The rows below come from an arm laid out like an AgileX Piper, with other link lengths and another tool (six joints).
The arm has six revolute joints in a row. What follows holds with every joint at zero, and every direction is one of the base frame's. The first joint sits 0.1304 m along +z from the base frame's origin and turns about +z. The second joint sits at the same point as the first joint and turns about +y. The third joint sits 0.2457 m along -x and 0.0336 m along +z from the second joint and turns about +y. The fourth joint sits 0.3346 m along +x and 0.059 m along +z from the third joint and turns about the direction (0.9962, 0, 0.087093). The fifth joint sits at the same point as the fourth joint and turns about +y. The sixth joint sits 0.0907 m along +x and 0.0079 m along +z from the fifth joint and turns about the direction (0.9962, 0, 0.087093). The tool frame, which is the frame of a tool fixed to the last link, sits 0.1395 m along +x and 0.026 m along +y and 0.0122 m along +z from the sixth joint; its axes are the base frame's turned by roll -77.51, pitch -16.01 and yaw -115.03 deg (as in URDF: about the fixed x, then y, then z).
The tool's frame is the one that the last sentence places.
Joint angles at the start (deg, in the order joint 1, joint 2, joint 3, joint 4, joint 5, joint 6):
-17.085 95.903 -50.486 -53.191 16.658 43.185
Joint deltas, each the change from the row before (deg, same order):
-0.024 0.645 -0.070 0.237 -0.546 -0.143
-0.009 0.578 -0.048 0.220 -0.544 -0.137
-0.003 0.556 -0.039 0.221 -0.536 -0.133
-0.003 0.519 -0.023 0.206 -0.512 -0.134
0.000 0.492 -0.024 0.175 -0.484 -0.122
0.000 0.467 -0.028 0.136 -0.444 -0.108
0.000 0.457 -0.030 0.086 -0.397 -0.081
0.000 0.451 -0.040 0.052 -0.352 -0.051
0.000 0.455 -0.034 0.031 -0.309 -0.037
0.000 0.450 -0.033 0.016 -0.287 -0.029
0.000 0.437 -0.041 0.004 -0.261 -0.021
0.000 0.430 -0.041 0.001 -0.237 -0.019
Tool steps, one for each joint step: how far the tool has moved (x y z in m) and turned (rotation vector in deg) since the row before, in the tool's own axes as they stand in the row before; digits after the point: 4 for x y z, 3 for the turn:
-0.0043 0.0013 0.0013 -0.017 -0.534 -0.036
-0.0040 0.0011 0.0011 0.028 -0.513 -0.025
-0.0039 0.0010 0.0010 0.032 -0.504 -0.015
-0.0037 0.0010 0.0009 0.032 -0.479 -0.022
-0.0035 0.0010 0.0009 0.040 -0.447 -0.031
-0.0033 0.0010 0.0009 0.038 -0.407 -0.048
-0.0031 0.0011 0.0009 0.019 -0.372 -0.074
-0.0029 0.0011 0.0009 -0.005 -0.339 -0.081
-0.0029 0.0013 0.0010 -0.045 -0.323 -0.105
-0.0028 0.0014 0.0010 -0.058 -0.310 -0.115
-0.0027 0.0014 0.0010 -0.063 -0.288 -0.115
-0.0026 0.0014 0.0010 -0.078 -0.275 -0.120

